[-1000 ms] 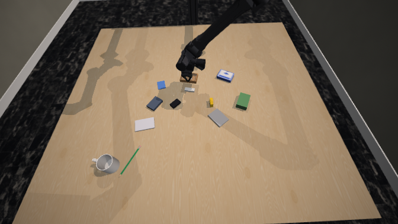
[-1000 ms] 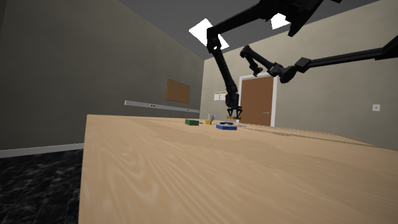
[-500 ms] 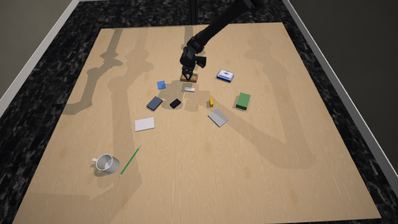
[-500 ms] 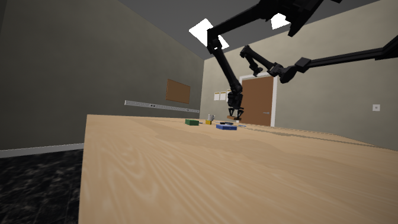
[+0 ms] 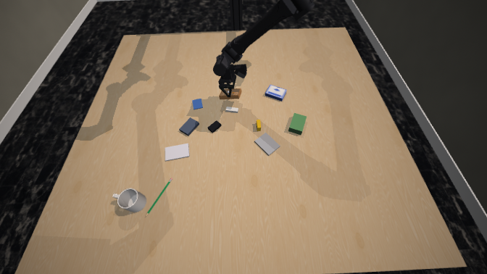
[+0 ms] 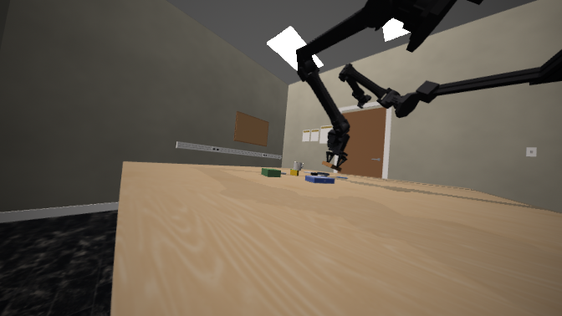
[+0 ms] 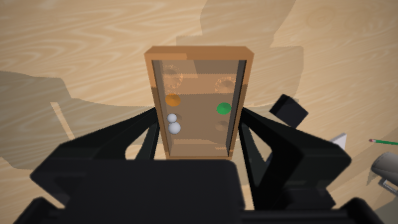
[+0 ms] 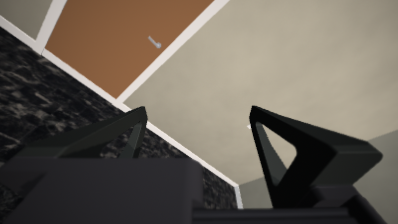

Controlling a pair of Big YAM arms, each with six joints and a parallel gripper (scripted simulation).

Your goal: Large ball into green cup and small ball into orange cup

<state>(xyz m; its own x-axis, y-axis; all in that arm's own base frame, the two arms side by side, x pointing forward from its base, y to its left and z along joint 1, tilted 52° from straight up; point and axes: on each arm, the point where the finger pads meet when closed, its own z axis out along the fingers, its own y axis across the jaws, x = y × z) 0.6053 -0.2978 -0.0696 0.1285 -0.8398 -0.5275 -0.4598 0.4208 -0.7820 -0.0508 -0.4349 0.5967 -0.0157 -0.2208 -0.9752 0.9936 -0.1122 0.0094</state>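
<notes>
My left hand is 80 mm above the white block and 60 mm short of it. Round my left hand: covered wooden puzzle (10 mm below); black block (160 mm ahead, 110 mm to the right, 80 mm below); yellow block (190 mm ahead, 120 mm to the left, 70 mm below).
</notes>
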